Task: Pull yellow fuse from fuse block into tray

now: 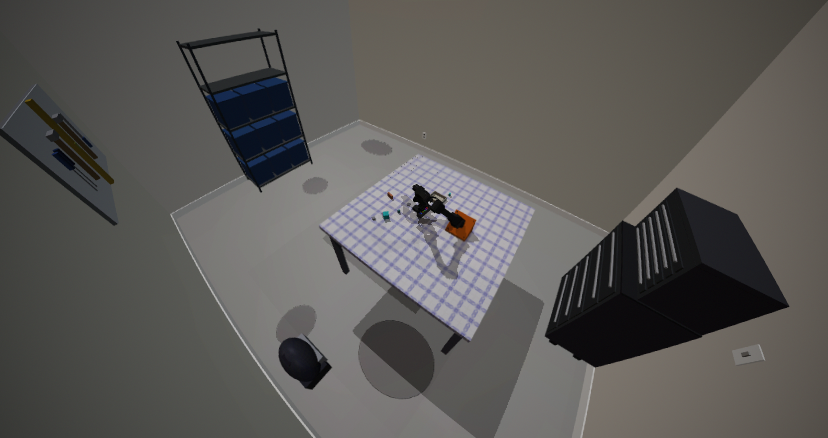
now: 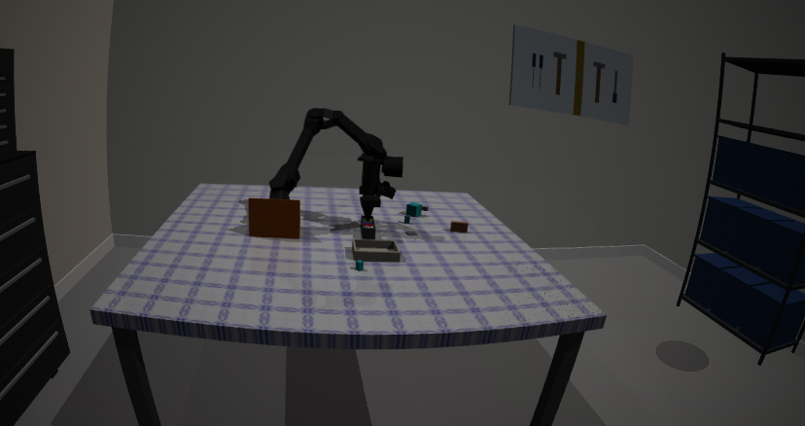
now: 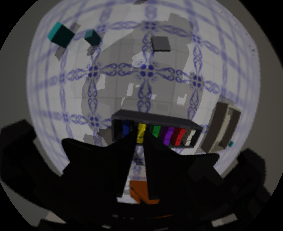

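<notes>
My gripper tip is now 230 mm to the left of the grey tray, 30 mm past it and 30 mm above it. From my gripper tip the other things lie so: small grey piece: 140 mm ahead, 40 mm to the right, 30 mm below; then teal cube: 220 mm ahead, 180 mm to the left, 10 mm below; then yellow fuse: 10 mm below.
</notes>
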